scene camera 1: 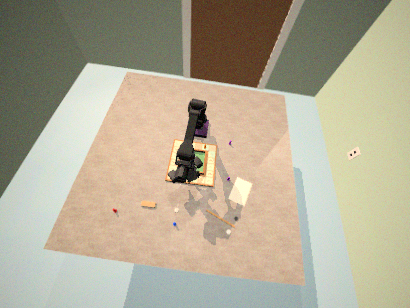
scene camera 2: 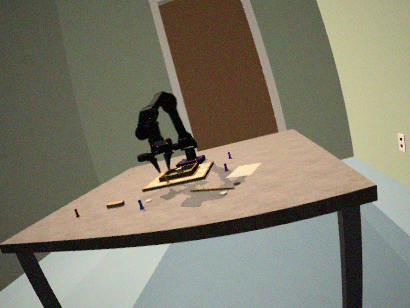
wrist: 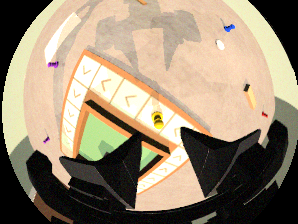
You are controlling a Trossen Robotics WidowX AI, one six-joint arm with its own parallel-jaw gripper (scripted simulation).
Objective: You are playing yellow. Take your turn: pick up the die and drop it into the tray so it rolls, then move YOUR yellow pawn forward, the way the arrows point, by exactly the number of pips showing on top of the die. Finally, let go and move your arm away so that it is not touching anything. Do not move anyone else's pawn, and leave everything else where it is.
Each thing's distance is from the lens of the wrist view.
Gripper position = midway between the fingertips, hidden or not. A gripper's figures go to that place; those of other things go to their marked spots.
gripper [wrist: 160, 133]: 10 cm
green tray [wrist: 98, 138]: 19 cm
